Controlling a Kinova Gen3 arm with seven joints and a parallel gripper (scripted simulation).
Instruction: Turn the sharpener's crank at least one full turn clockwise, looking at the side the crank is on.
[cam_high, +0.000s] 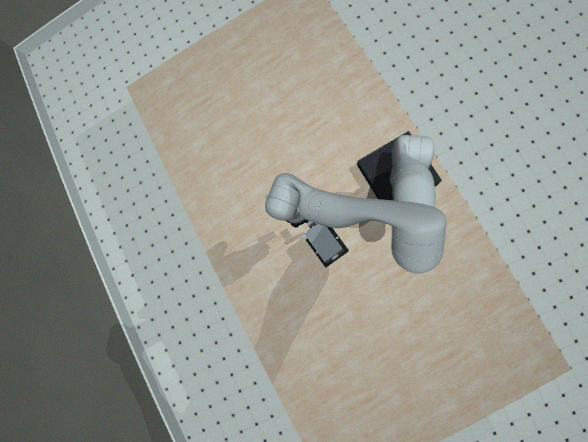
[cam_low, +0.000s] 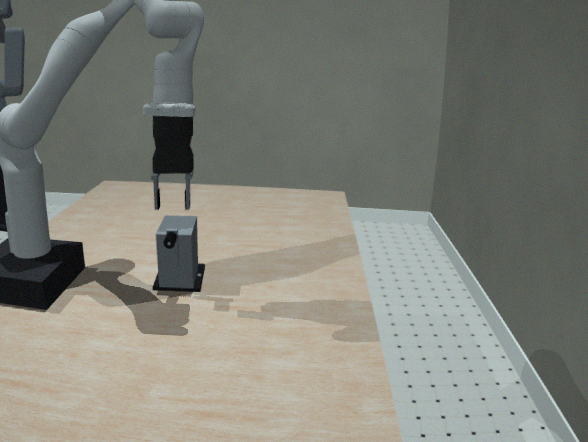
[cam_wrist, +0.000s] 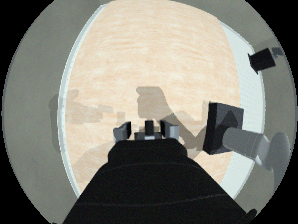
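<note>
Right now the sharpener crank is 9 cm below my hand, 2 cm to the left of it and 1 cm behind it.
</note>
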